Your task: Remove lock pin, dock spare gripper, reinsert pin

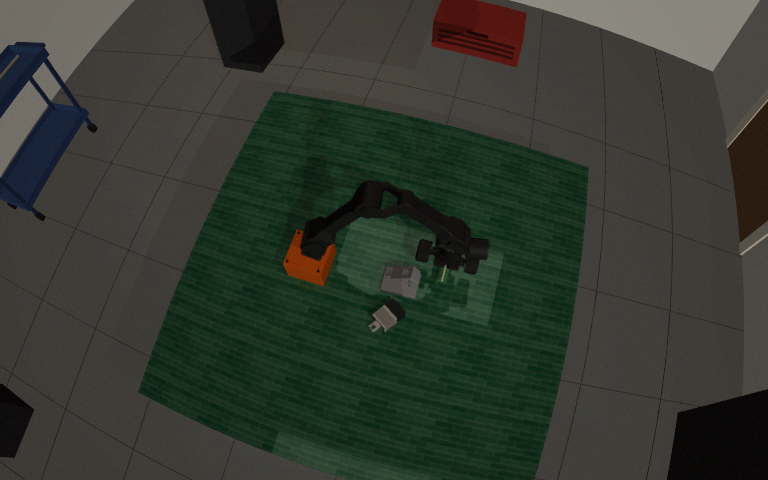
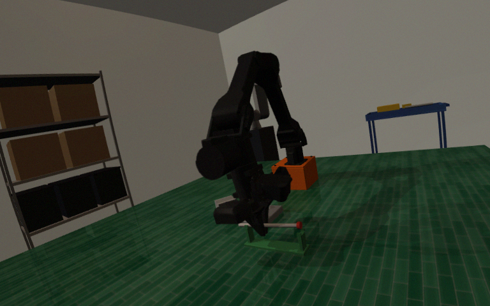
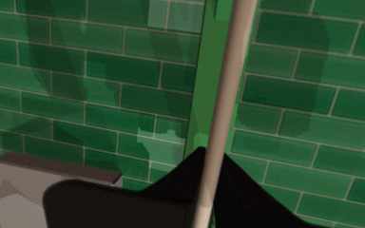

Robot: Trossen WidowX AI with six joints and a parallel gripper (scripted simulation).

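Now: gripper tip 2 cm to the right of the green cradle. Also, from my gripper tip: grey mount (10 cm behind, 9 cm to the right, 3 cm above); spare gripper (22 cm to the right, 12 cm behind).
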